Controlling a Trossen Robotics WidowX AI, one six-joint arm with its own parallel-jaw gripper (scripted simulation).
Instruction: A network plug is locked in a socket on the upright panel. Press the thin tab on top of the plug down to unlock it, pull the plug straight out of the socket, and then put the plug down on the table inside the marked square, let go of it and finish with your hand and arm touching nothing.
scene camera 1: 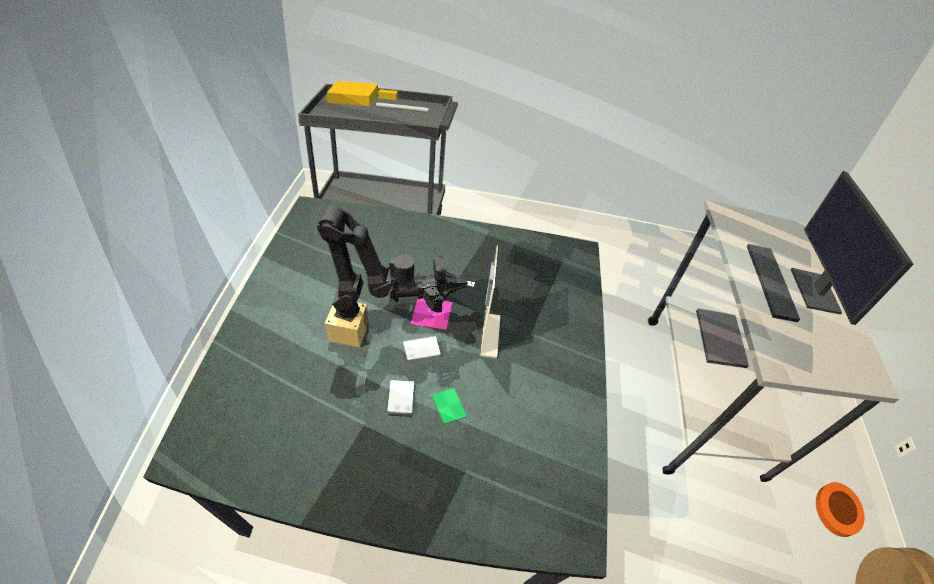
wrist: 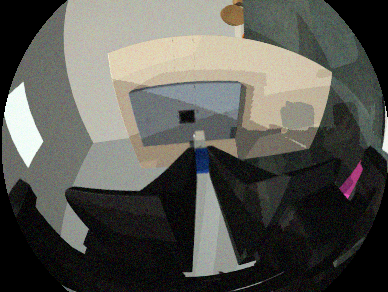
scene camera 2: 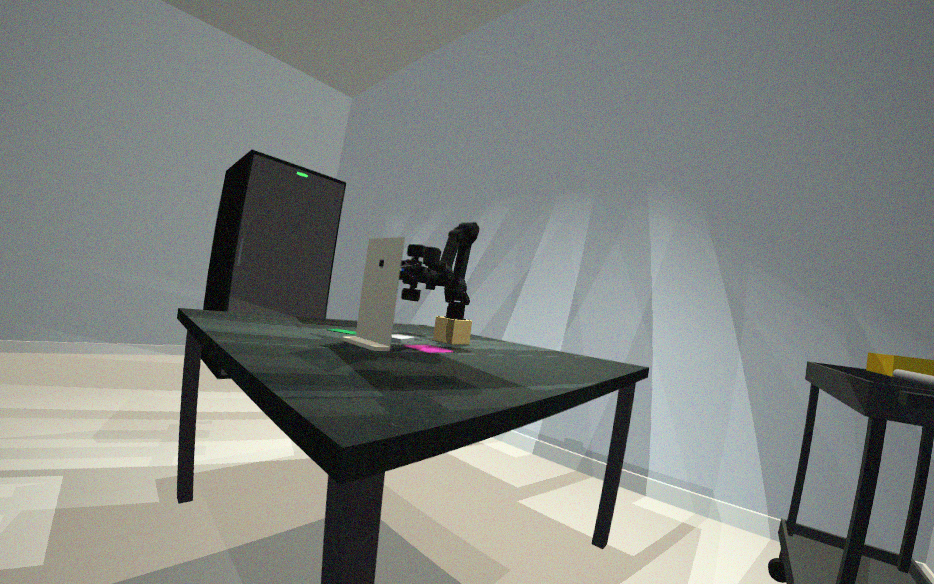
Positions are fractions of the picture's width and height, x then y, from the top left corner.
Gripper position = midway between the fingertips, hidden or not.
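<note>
I can see my gripper (scene camera 1: 0.50, 0.49), (wrist: 0.52, 0.53). A beige panel (scene camera 2: 0.40, 0.55), (scene camera 1: 0.53, 0.58), (wrist: 0.65, 0.34) is part of the scene as well. There is a green patch (scene camera 1: 0.48, 0.69), though in the wrist view it is out of frame, and I also see a magenta marked square (scene camera 1: 0.45, 0.54).
</note>
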